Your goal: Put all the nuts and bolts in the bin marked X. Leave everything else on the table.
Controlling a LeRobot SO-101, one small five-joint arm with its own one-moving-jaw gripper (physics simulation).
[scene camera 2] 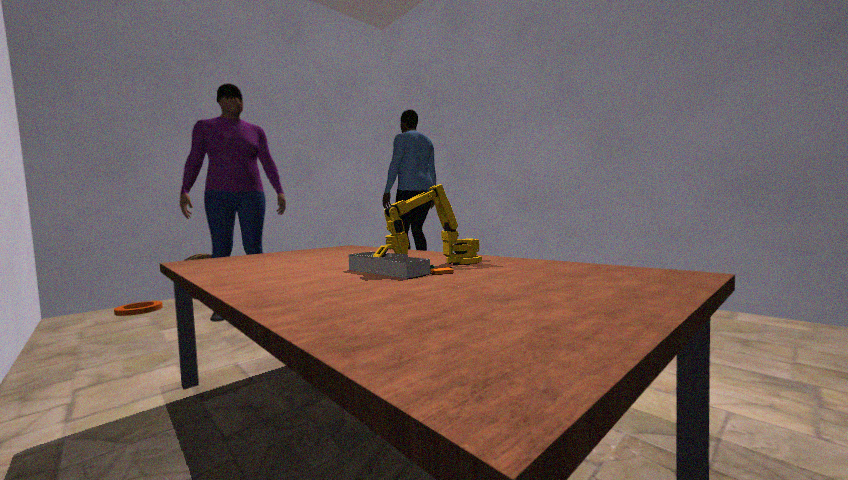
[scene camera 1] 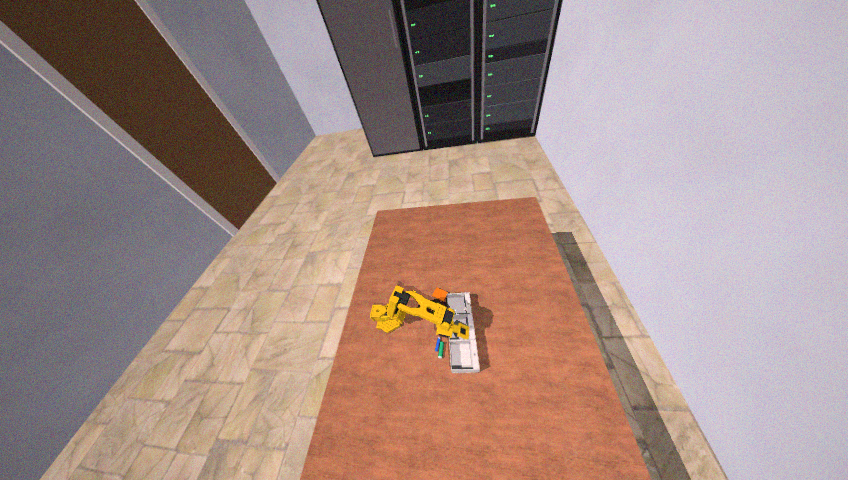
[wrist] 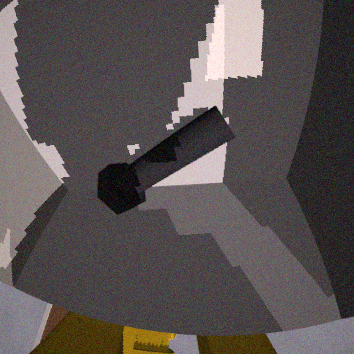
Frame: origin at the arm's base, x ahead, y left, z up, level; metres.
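Seen in the pictures: hand, its tool point: (scene camera 1: 443,330) (wrist: 163,226); arm's base, origin of its link: (scene camera 2: 459,262) (scene camera 1: 395,317).
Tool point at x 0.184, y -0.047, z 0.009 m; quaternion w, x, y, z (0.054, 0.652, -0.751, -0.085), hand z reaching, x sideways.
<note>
Offsets run from my tool point to a thing's top centre. "pt": to the spot under its first point. Level surfaces: height alone.
A black bolt {dx +0.037, dy -0.006, dz +0.012 m} (wrist: 182,150) lies on the floor of a grey compartment in the wrist view, head to the lower left, shaft to the upper right. The white-grey bin row {pt dx +0.099, dy -0.089, dz +0.033 m} (scene camera 1: 474,356) (scene camera 2: 383,265) stands in front of the arm; its letters cannot be read now. My gripper (scene camera 1: 444,334) (scene camera 2: 399,253) is shut and empty, low at the arm's side of the bin row, near its middle. In the wrist view the jaw bases show at the bottom edge; the tips are hidden behind the grey bin surface. No nut shows that I can make out.
A blue cylinder {dx -0.019, dy -0.045, dz +0.001 m} (scene camera 1: 437,343) and a green cylinder {dx -0.007, dy -0.065, dz +0.005 m} (scene camera 1: 440,350) lie on the table {dz -0.009 m} (scene camera 1: 404,416) (scene camera 2: 476,356) beside the bin row's near end. An orange block {dx -0.013, dy +0.138, dz +0.001 m} (scene camera 1: 439,293) (scene camera 2: 441,270) lies by its other end. Two people stand beyond the table.
</note>
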